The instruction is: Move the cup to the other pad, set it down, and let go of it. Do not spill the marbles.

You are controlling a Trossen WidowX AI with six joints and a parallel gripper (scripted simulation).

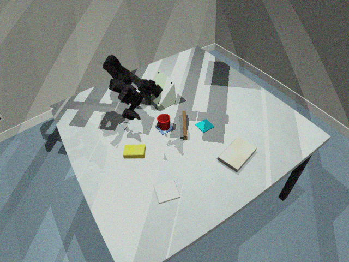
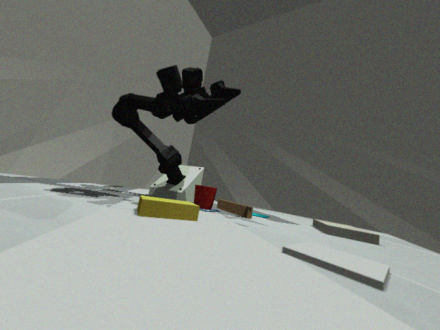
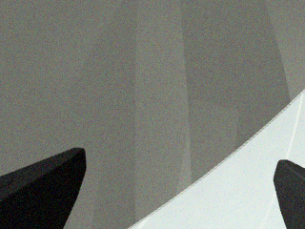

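The red cup lies 260 mm below my gripper tip, 140 mm to the left of it and 140 mm behind it. Round my gripper tip: blue pad 310 mm below, 140 mm to the left, 140 mm behind; green marble 290 mm below, 160 mm behind, 140 mm to the left; yellow block 290 mm below, 80 mm to the right, 60 mm behind.
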